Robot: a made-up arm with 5 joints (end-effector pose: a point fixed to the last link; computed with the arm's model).
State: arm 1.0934 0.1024 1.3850 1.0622 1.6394
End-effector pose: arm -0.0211 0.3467 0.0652 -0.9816 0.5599 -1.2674
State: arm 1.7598 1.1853 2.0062 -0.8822 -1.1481
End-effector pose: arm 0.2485 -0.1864 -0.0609 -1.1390 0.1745 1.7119
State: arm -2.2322 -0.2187 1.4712 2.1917 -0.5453
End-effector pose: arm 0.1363 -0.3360 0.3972 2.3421 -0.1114 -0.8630
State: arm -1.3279 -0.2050 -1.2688 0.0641 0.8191
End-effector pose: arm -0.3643 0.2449 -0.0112 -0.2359 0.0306 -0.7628
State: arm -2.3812 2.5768 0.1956 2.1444 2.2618
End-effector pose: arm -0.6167 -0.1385 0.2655 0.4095 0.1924 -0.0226
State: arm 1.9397 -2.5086 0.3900 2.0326 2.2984
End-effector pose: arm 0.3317 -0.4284 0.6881 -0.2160 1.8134 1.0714
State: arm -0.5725 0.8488 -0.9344 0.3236 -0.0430
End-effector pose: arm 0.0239 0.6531 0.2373 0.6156 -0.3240 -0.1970
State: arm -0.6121 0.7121 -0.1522 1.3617 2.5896
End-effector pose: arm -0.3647 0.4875 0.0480 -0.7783 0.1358 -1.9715
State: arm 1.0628 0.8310 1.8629 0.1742 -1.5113
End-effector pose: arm 0.1703 0.0052 -0.0933 -0.7431 0.8047 2.0577
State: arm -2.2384 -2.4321 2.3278 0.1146 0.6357
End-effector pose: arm -0.0329 -0.0660 0.8107 0.7412 -2.4945 -0.9567
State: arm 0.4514 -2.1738 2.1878 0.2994 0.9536
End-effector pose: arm -0.0911 0.1156 0.7869 1.4453 1.4752 0.7505
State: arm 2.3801 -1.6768 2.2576 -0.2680 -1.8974
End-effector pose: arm 0.2982 0.1050 0.7129 -0.4182 -1.9354 1.0354
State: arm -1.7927 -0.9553 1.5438 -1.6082 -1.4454
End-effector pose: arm -0.3762 -0.3727 0.5868 -1.9196 0.3047 -1.8375
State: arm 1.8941 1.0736 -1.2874 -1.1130 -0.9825
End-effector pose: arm 0.1204 -0.4080 0.5005 -2.1287 -0.2477 -2.1131
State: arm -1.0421 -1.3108 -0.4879 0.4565 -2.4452
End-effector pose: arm -0.6810 0.0287 0.3238 1.1978 1.8731 1.8925
